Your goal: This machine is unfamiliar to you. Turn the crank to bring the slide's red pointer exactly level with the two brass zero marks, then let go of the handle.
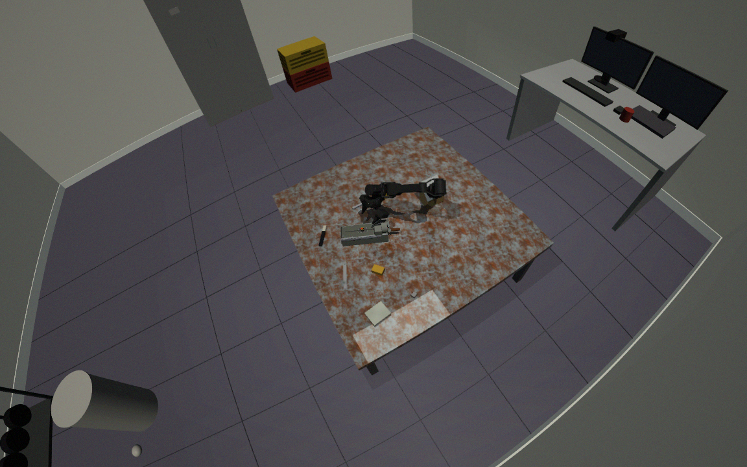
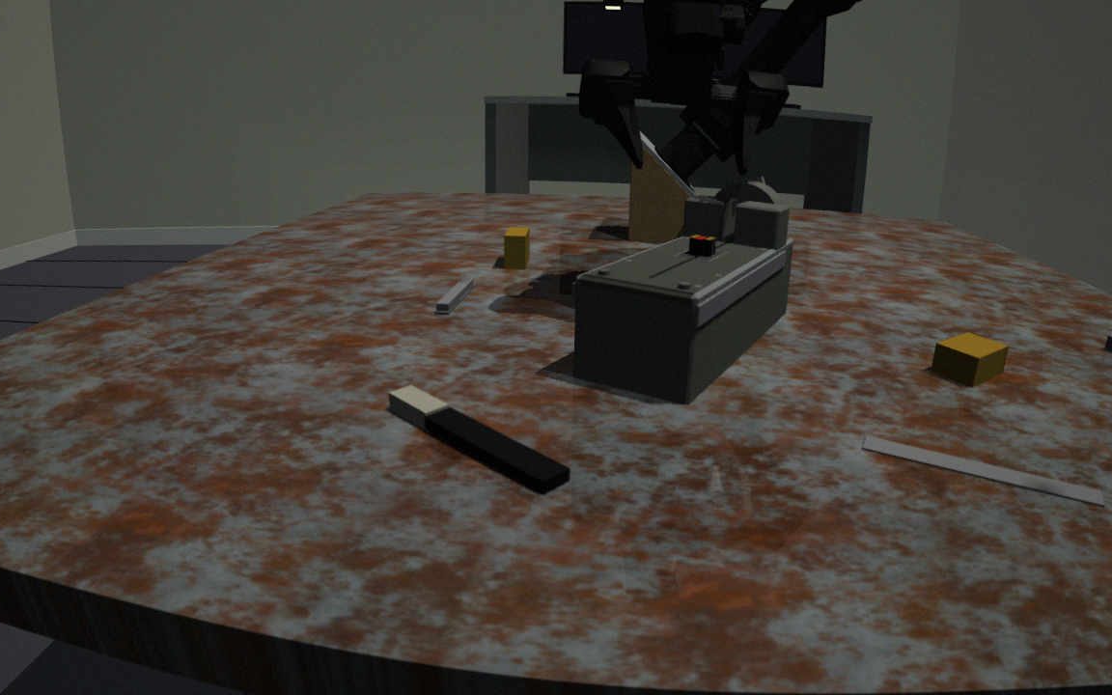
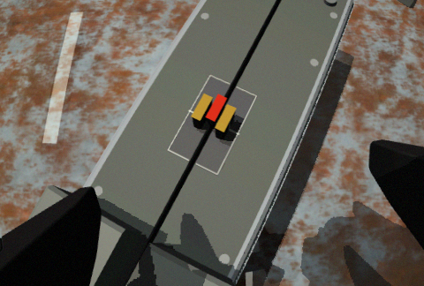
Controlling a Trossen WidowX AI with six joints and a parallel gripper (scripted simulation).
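Now: gripper tip 11 cm past the brown crank handle, 11 cm to the right of it and 8 cm above it. The rest, counted from my gripper tip: red pointer: 5 cm ahead, 6 cm below; then small grey bar: 6 cm behind, 22 cm to the right, 14 cm below; then grey strip: 26 cm ahead, 15 cm to the left, 14 cm below.
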